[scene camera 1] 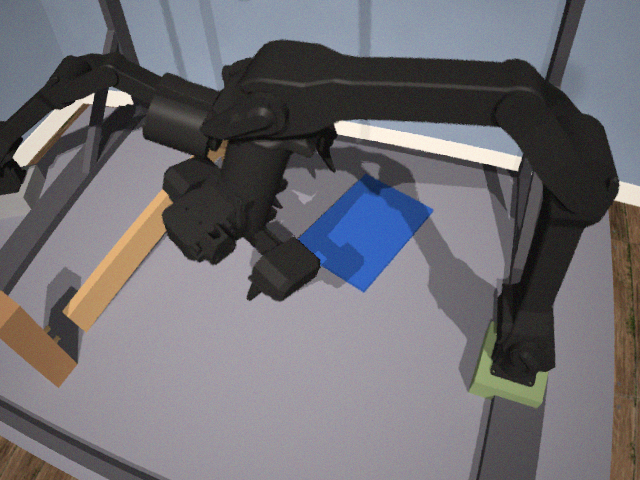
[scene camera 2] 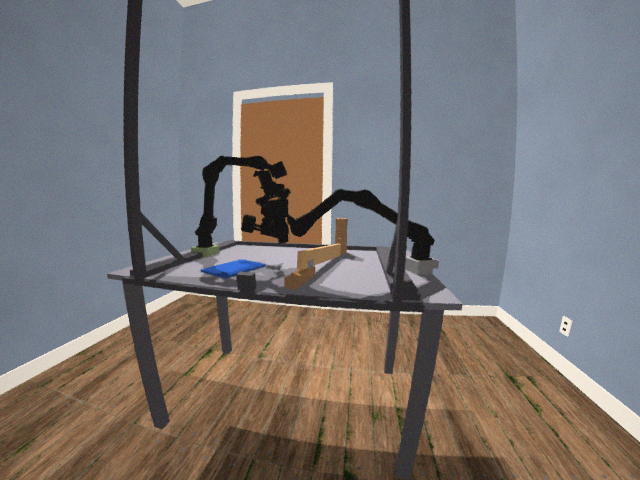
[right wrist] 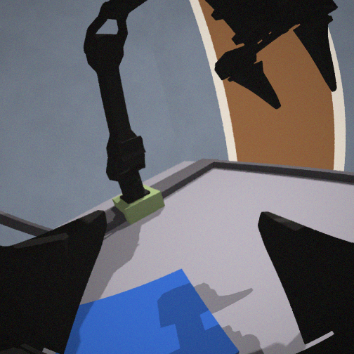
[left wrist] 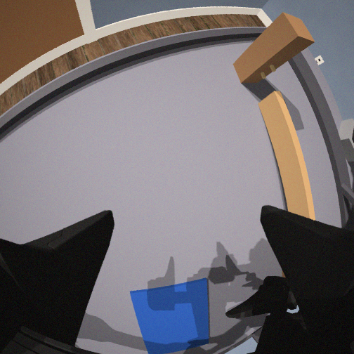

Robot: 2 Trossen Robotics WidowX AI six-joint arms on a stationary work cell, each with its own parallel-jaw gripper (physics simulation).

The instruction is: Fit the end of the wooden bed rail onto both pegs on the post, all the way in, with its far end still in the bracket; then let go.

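Pixels of known places: left gripper, fingertip midpoint: [scene camera 1: 223, 271]; right gripper, fingertip midpoint: [scene camera 1: 307, 188] [scene camera 2: 256, 226]; left arm's base, link origin: [scene camera 1: 516, 360] [scene camera 2: 205, 246]; right arm's base, link origin: [scene camera 1: 10, 183] [scene camera 2: 420, 258].
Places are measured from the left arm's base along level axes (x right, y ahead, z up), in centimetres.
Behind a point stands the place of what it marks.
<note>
The light wooden bed rail [scene camera 1: 118, 258] {x -7.5, y 62.2, z 2.3 cm} [scene camera 2: 317, 254] {x 11.0, y 61.8, z 2.6 cm} [left wrist: 292, 155] stands on edge. Its near end is a short gap from the brown post [scene camera 1: 38, 343] {x -26.6, y 61.8, z 6.2 cm} [scene camera 2: 341, 235] {x -24.4, y 64.8, z 5.4 cm} [left wrist: 275, 50]. Two small pegs [scene camera 1: 56, 338] {x -23.7, y 63.8, z 1.1 cm} [left wrist: 272, 68] stick out toward it. The rail's far end is at the wooden bracket [scene camera 2: 299, 277] {x 28.7, y 60.8, z -1.1 cm}; the arms hide that joint in scene camera 1. My left gripper [scene camera 1: 230, 276] {x -10.2, y 36.6, z 16.6 cm} [left wrist: 188, 216] [right wrist: 303, 99] is open and empty, above the table, right of the rail in scene camera 1. My right gripper [right wrist: 184, 220] is open and empty, partly hidden behind the left arm in scene camera 1.
A blue sheet [scene camera 1: 382, 227] {x 18.4, y 26.5, z -3.4 cm} [scene camera 2: 232, 267] {x 18.8, y 29.4, z -3.4 cm} [left wrist: 165, 320] [right wrist: 125, 320] lies on the table. The left arm's green base [scene camera 1: 480, 382] {x -4.9, y 4.1, z 0.0 cm} [right wrist: 145, 207] stands at the table's edge. In scene camera 2 the two grippers overlap closely. Dark frame uprights [scene camera 2: 404, 129] {x 35.0, y 89.6, z 40.1 cm} rise from the table edges.
</note>
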